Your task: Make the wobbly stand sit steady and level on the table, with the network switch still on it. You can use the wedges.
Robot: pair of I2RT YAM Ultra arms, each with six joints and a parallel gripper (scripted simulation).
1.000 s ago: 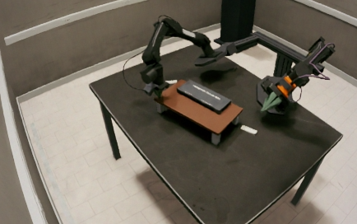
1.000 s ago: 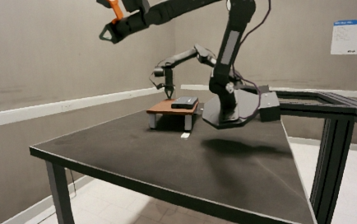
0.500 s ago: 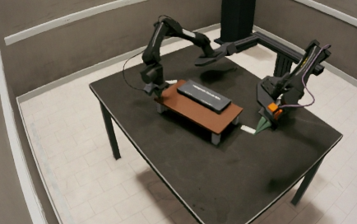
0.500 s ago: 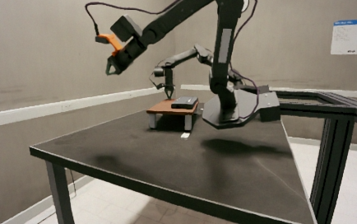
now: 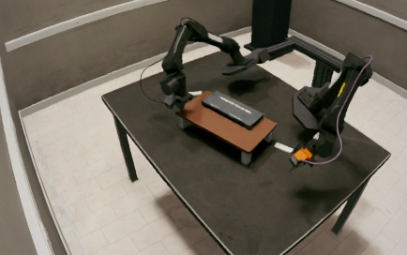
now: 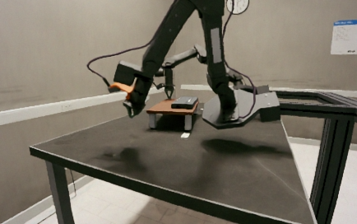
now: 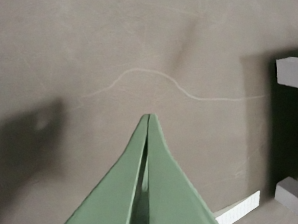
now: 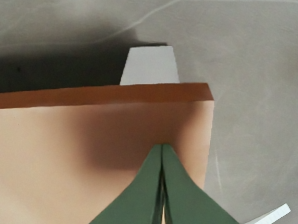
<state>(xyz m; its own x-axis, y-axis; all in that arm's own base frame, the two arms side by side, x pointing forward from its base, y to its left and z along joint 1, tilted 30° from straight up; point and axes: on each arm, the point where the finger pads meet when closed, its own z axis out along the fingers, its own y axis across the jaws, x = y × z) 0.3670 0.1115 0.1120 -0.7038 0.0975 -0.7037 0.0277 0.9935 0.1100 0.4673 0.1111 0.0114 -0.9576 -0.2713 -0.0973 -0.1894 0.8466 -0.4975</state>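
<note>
The white wedge lies 170 mm behind my left hand, 170 mm to the right of it and 110 mm below it. From my left hand the other things lie so: dark network switch (80 mm behind, 440 mm to the right); then brown stand (20 mm behind, 420 mm to the right, 70 mm below).
</note>
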